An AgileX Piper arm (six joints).
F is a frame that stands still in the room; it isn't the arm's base.
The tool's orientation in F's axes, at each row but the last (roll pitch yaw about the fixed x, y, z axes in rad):
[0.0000 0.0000 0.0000]
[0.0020 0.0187 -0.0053]
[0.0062 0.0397 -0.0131]
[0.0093 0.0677 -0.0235]
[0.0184 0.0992 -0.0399]
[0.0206 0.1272 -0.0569]
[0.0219 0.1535 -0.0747]
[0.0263 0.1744 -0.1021]
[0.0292 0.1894 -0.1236]
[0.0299 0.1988 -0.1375]
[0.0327 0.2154 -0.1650]
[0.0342 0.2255 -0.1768]
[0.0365 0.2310 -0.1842]
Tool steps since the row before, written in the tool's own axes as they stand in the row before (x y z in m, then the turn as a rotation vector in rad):
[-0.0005 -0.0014 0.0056 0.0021 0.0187 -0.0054]
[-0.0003 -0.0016 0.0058 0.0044 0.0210 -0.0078]
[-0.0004 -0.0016 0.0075 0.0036 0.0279 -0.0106]
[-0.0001 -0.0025 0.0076 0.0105 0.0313 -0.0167]
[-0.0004 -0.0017 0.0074 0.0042 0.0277 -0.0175]
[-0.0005 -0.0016 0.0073 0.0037 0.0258 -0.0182]
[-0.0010 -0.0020 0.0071 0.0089 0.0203 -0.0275]
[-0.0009 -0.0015 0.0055 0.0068 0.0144 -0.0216]
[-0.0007 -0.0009 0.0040 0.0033 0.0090 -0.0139]
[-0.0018 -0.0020 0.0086 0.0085 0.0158 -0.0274]
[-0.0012 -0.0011 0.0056 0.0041 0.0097 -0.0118]
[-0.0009 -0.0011 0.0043 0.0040 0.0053 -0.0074]
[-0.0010 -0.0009 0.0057 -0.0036 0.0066 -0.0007]
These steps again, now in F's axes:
[-0.0005 -0.0014 0.0056 0.0021 0.0187 -0.0054]
[-0.0002 -0.0016 0.0058 0.0044 0.0210 -0.0078]
[-0.0001 -0.0016 0.0075 0.0035 0.0279 -0.0106]
[0.0004 -0.0026 0.0076 0.0101 0.0312 -0.0171]
[0.0003 -0.0018 0.0074 0.0036 0.0279 -0.0173]
[0.0003 -0.0018 0.0073 0.0029 0.0260 -0.0180]
[-0.0001 -0.0022 0.0071 0.0062 0.0205 -0.0281]
[-0.0001 -0.0016 0.0055 0.0045 0.0146 -0.0221]
[-0.0001 -0.0010 0.0040 0.0018 0.0092 -0.0140]
[-0.0004 -0.0022 0.0087 0.0053 0.0160 -0.0281]
[-0.0002 -0.0013 0.0057 0.0032 0.0097 -0.0121]
[-0.0001 -0.0012 0.0044 0.0032 0.0051 -0.0079]
[0.0001 -0.0011 0.0057 -0.0023 0.0072 0.0004]

